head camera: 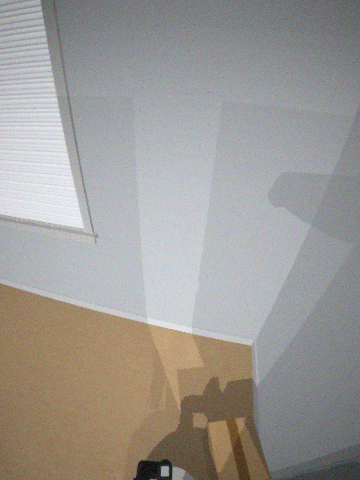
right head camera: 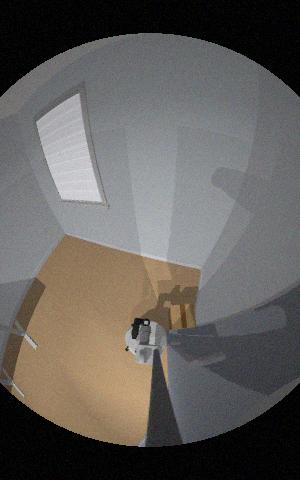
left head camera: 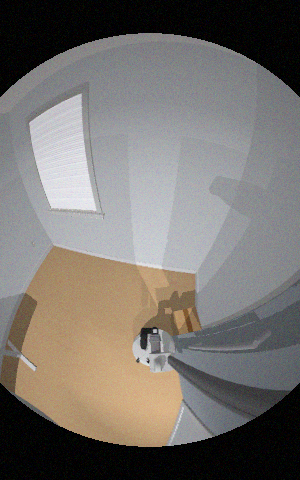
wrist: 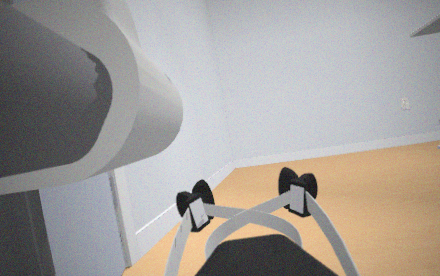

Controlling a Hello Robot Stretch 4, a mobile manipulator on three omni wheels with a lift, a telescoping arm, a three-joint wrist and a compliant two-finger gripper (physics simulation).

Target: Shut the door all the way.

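Places are measured from the robot's base along level axes (x ahead, y left, z up), in millimetres.
Where they show: gripper, between the fingertips: [right head camera: 130, 352] [left head camera: 142, 363] [wrist: 245, 189].
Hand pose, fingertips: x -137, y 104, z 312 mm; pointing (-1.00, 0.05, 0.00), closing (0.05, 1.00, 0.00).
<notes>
Things, the pixels of their centre, and the offset from my fingertips. "pt": a spot on its surface instead.
- light bar-like handle, a spot on its surface: [left head camera: 225, 346] pt dx +170, dy -242, dz +859 mm
- tan box, middle of its body: [head camera: 233, 461] [right head camera: 180, 320] [left head camera: 184, 324] dx +351, dy -443, dz -200 mm
- window, a spot on its surface: [head camera: 35, 120] pt dx +1365, dy +619, dz +1133 mm
The door [left head camera: 280, 367] [right head camera: 240, 345] is a grey panel at the lower right in the left and right head views, partly in shadow. A light bar-like handle [left head camera: 225, 346] runs along it in the left head view. The door appears at a steep slant beside the robot; its gap to the frame cannot be told. My gripper [wrist: 245, 189] is open and empty in the wrist view, its two black fingertips apart above the floor. No contact between gripper and door shows. A blue-grey panel [wrist: 82, 230] stands at the lower left there, beside white trim [wrist: 124, 220].
A tan box [head camera: 227, 445] [left head camera: 184, 320] [right head camera: 182, 316] with a brown stripe stands near the wall corner. The robot's round base [left head camera: 142, 350] [right head camera: 132, 340] is beside the door. A window [head camera: 35, 120] with blinds is on the wall. White legs [left head camera: 22, 355] [right head camera: 26, 335] show at the left.
</notes>
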